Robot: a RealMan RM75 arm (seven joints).
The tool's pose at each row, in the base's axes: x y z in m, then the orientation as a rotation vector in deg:
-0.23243, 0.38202, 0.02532, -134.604, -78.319, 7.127
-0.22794, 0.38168, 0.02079, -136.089, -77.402, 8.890
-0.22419, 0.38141, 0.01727, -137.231, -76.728, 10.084
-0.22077, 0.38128, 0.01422, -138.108, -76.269, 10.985
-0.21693, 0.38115, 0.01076, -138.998, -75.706, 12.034
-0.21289, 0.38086, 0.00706, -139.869, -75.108, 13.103
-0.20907, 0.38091, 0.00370, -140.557, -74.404, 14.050
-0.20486, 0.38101, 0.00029, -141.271, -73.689, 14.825
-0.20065, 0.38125, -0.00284, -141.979, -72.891, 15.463
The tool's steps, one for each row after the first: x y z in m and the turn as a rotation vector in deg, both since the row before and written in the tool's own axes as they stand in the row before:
0.00143, 0.00558, 0.00275, -0.248, -1.274, 1.376
0.00139, 0.00451, 0.00205, -0.271, -0.893, 1.010
0.00148, 0.00397, 0.00176, -0.247, -0.698, 0.735
0.00176, 0.00443, 0.00201, -0.182, -0.763, 0.818
0.00181, 0.00472, 0.00212, -0.157, -0.761, 0.830
0.00208, 0.00422, 0.00194, -0.009, -0.596, 0.801
0.00242, 0.00448, 0.00185, -0.078, -0.491, 0.793
0.00261, 0.00426, 0.00161, -0.080, -0.377, 0.819

